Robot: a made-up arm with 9 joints.
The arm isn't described. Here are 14 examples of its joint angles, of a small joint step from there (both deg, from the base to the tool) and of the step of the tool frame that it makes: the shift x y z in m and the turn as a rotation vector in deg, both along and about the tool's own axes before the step.
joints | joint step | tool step
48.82 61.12 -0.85 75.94 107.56 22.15 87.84 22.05 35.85 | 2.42 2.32 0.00 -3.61 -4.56 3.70 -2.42 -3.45 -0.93 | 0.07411 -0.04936 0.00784 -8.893 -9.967 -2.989
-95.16 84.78 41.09 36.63 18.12 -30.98 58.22 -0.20 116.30 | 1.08 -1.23 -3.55 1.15 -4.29 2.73 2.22 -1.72 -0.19 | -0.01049 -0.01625 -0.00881 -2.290 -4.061 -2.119
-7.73 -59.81 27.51 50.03 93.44 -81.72 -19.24 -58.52 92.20 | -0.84 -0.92 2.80 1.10 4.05 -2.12 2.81 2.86 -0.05 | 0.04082 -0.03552 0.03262 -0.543 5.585 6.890
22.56 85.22 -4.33 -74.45 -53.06 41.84 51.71 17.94 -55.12 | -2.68 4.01 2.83 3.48 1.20 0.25 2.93 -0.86 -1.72 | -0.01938 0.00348 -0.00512 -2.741 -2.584 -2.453
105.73 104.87 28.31 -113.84 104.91 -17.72 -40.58 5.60 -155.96 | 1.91 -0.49 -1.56 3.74 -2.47 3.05 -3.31 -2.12 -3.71 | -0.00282 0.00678 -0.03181 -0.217 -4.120 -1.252
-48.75 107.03 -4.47 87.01 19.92 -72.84 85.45 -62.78 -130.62 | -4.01 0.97 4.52 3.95 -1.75 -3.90 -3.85 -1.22 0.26 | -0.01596 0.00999 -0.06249 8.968 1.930 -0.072
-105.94 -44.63 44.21 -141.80 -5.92 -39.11 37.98 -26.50 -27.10 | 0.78 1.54 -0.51 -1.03 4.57 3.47 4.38 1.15 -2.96 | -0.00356 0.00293 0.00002 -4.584 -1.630 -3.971
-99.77 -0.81 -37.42 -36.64 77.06 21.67 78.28 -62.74 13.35 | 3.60 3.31 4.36 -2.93 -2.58 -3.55 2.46 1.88 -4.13 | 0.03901 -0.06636 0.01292 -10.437 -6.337 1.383
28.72 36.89 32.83 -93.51 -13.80 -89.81 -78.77 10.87 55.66 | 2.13 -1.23 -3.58 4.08 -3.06 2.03 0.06 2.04 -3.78 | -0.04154 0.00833 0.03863 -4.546 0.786 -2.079
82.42 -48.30 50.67 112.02 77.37 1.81 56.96 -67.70 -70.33 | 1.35 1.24 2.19 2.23 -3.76 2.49 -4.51 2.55 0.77 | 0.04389 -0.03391 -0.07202 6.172 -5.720 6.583
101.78 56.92 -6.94 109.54 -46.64 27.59 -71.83 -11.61 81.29 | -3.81 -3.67 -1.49 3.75 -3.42 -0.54 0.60 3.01 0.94 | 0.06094 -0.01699 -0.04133 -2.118 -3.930 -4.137
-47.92 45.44 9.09 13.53 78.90 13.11 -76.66 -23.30 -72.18 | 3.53 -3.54 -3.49 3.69 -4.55 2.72 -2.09 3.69 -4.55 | 0.07261 -0.04556 0.01236 1.985 -5.288 6.324
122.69 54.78 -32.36 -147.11 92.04 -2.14 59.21 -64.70 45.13 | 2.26 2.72 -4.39 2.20 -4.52 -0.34 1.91 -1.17 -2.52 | 0.04107 0.00256 -0.07679 1.696 -3.692 3.835
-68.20 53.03 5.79 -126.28 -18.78 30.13 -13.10 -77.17 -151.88 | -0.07 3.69 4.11 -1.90 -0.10 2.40 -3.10 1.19 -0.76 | 0.00134 -0.01104 0.02359 -3.164 -9.586 -0.676
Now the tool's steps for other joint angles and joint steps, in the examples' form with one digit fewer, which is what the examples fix.
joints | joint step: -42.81 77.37 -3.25 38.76 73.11 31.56 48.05 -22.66 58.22 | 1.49 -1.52 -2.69 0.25 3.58 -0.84 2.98 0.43 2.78
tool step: -0.0374 0.0466 -0.0079 7.23 4.43 0.44
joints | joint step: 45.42 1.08 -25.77 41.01 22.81 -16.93 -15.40 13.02 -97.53 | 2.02 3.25 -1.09 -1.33 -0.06 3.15 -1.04 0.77 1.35
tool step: -0.0033 -0.0012 -0.0263 4.99 5.70 3.98
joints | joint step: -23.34 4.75 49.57 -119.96 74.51 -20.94 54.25 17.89 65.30 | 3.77 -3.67 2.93 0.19 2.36 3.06 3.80 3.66 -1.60
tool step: -0.0809 0.0327 -0.0152 2.10 5.01 -4.38
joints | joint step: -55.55 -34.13 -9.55 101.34 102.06 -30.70 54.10 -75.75 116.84 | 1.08 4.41 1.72 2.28 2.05 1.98 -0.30 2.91 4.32
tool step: -0.0082 0.0296 0.0318 2.98 6.25 -2.52
